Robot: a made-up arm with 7 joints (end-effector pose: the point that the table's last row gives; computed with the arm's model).
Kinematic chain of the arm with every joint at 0, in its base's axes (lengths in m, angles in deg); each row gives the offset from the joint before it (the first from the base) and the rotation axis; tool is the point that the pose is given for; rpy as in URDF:
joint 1: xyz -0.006 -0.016 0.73 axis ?
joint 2: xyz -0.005 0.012 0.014 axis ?
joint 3: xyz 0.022 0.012 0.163 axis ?
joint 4: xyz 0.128 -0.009 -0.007 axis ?
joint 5: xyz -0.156 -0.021 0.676 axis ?
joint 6: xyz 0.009 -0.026 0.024 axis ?
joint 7: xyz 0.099 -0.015 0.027 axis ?
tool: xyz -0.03 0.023 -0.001 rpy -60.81 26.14 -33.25
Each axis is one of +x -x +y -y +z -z.
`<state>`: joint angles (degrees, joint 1 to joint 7).
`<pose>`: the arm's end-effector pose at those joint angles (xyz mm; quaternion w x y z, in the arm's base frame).
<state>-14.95 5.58 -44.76 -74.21 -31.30 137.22 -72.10</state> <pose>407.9 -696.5 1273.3 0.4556 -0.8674 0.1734 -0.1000</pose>
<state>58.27 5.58 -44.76 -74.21 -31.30 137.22 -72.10</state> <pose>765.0 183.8 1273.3 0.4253 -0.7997 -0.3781 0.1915</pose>
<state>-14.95 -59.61 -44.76 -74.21 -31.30 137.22 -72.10</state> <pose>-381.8 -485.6 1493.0 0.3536 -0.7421 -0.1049 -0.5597</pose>
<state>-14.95 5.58 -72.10 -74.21 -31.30 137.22 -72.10</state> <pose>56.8 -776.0 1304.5 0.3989 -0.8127 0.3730 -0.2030</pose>
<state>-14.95 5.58 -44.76 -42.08 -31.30 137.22 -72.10</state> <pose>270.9 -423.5 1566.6 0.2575 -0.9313 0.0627 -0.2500</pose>
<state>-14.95 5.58 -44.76 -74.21 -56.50 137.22 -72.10</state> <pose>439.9 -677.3 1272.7 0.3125 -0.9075 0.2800 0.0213</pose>
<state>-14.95 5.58 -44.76 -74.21 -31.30 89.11 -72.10</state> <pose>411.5 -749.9 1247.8 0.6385 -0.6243 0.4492 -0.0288</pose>
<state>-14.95 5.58 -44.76 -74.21 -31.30 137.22 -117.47</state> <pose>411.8 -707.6 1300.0 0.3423 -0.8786 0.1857 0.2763</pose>
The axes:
joint 1: +z
joint 2: +y
joint 3: +z
joint 4: -y
joint 5: +z
joint 6: -y
joint 7: -z

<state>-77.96 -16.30 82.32 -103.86 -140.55 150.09 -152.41</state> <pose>876.2 161.6 852.9 0.7508 0.2162 -0.2972 -0.5488</pose>
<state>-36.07 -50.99 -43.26 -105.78 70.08 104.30 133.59</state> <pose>-127.0 -792.7 1299.0 0.0950 0.8796 0.4495 -0.1238</pose>
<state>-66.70 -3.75 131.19 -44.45 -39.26 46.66 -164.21</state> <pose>374.3 502.9 1557.3 0.1638 0.4105 0.3058 -0.8433</pose>
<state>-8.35 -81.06 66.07 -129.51 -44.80 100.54 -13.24</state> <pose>334.4 719.9 1098.9 0.2115 -0.9043 -0.2711 -0.2532</pose>
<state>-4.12 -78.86 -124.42 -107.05 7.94 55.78 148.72</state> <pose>-167.4 -724.1 187.7 0.3363 -0.5046 -0.7930 -0.0591</pose>
